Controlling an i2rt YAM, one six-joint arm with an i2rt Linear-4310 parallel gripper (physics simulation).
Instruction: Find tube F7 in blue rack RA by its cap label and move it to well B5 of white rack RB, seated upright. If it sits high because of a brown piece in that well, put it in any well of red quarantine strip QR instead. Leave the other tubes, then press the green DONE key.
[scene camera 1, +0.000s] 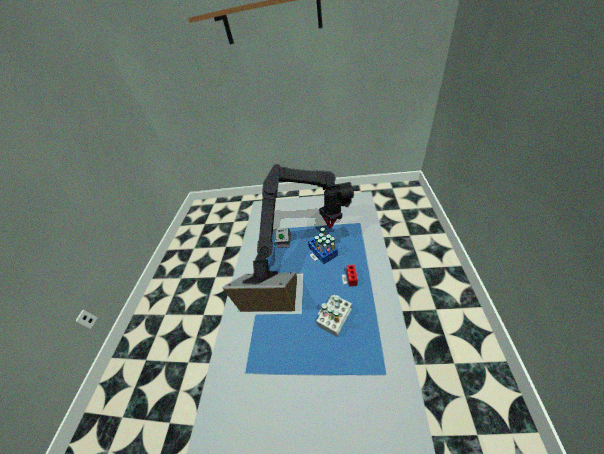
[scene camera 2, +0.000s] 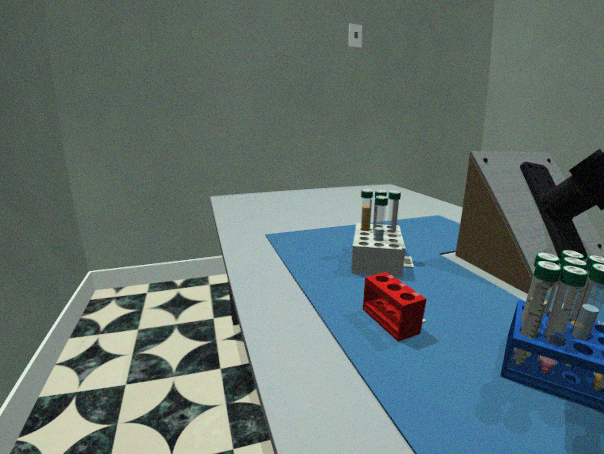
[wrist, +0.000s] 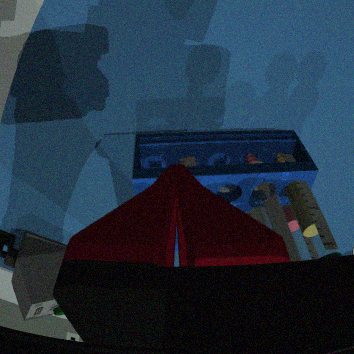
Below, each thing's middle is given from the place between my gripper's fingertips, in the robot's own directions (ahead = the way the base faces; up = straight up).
I see my gripper 25 cm past the small box (wrist: 37, 262) and 5 cm above it.
